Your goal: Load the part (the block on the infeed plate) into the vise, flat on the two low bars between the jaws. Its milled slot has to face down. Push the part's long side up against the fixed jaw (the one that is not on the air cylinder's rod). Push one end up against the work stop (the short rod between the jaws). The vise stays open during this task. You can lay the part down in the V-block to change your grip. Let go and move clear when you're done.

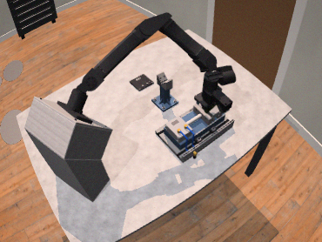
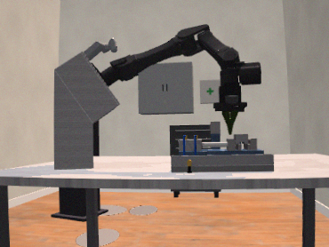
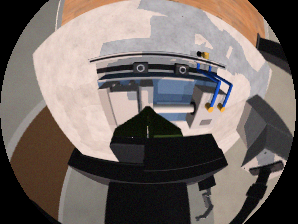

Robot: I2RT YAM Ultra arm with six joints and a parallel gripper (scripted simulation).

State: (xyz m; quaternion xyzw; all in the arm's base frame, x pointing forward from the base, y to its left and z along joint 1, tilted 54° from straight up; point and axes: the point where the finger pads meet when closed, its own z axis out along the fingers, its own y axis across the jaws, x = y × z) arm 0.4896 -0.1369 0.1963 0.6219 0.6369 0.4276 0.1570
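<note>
My gripper is now 30 mm short of the grey part, 30 mm above it and 10 mm to the right of it. From my hand the other things lie so: fixed jaw (60 mm ahead, 40 mm to the left, 40 mm below); moving jaw (40 mm below, 20 mm to the left); air cylinder rod (50 mm behind, 40 mm below, 10 mm to the left).
</note>
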